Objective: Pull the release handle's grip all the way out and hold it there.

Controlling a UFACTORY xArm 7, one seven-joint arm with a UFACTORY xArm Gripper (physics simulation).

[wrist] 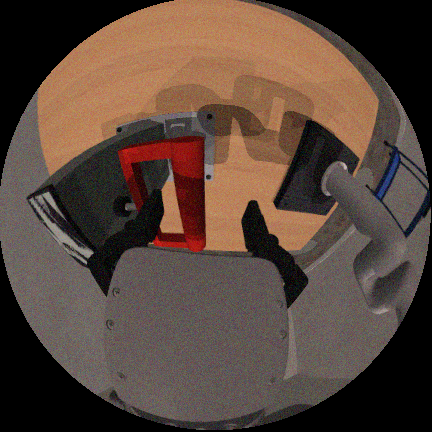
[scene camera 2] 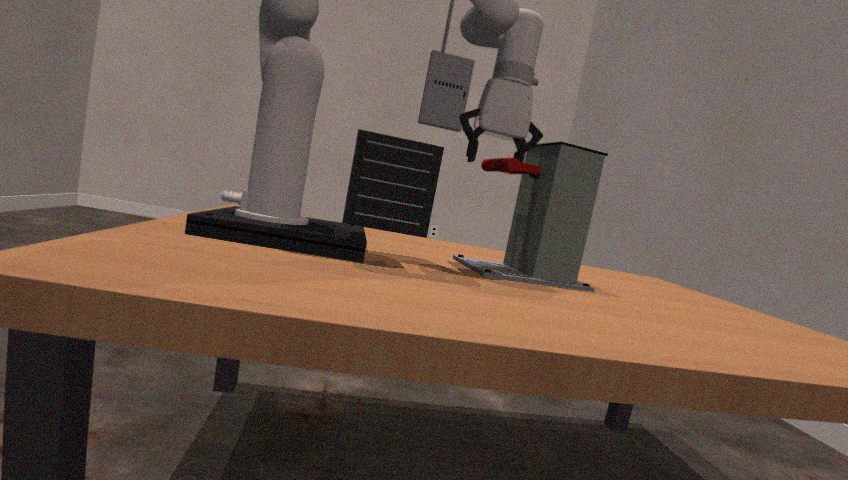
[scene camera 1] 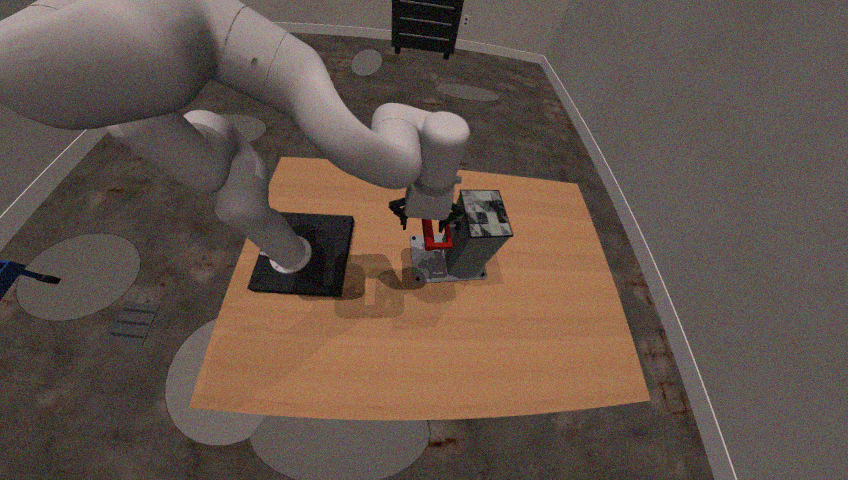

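Observation:
The release handle is a red rectangular frame with a thick round grip [scene camera 1: 427, 234] [scene camera 2: 510, 165] [wrist: 188, 190]. It lies level beside the tall grey-green housing [scene camera 1: 470, 255] [scene camera 2: 556, 214] [wrist: 85, 185], and a short rod shows between them in the wrist view. My gripper [scene camera 1: 423, 228] [scene camera 2: 495, 158] [wrist: 203, 204] is open and empty, pointing down. Its fingertips are close to the handle's height. In the wrist view, the left finger overlaps the frame's opening and its housing-side bar; the other finger is beyond the grip's outer side. Whether a finger touches the handle is unclear.
The housing stands on a grey metal plate [scene camera 2: 493, 270] [wrist: 209, 160] with bolts, on the wooden table [scene camera 1: 416, 356] [scene camera 2: 357, 303]. The arm's black base [scene camera 1: 327, 255] [scene camera 2: 273, 237] [wrist: 300, 185] stands on the handle's side of the housing.

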